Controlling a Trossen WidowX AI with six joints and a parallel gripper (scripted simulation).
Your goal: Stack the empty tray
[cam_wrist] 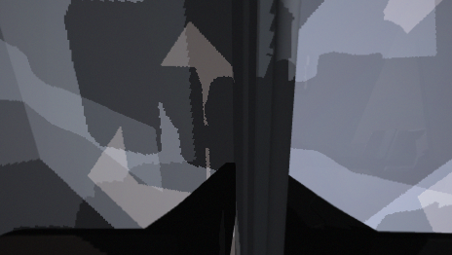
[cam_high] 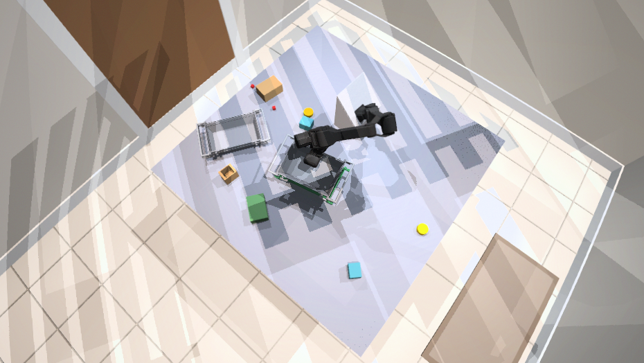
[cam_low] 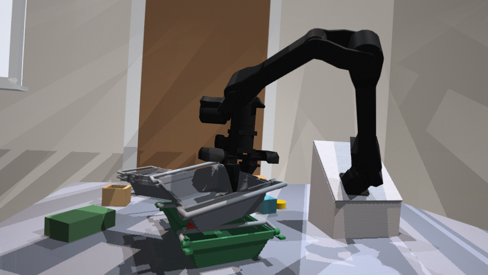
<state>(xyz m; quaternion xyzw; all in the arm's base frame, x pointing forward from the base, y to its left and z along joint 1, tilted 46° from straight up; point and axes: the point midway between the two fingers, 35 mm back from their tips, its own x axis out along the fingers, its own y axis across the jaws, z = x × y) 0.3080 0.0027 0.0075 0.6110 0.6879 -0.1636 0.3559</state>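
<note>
Right now the grey tray is 70 mm ahead of my gripper tip, 20 mm to the left of it and 20 mm above it. Also, from my gripper tip: green block (350 mm ahead, 50 mm to the right, 90 mm below); box (330 mm ahead, 280 mm to the right, 90 mm below); red block (100 mm ahead, 40 mm to the right, 90 mm below).
</note>
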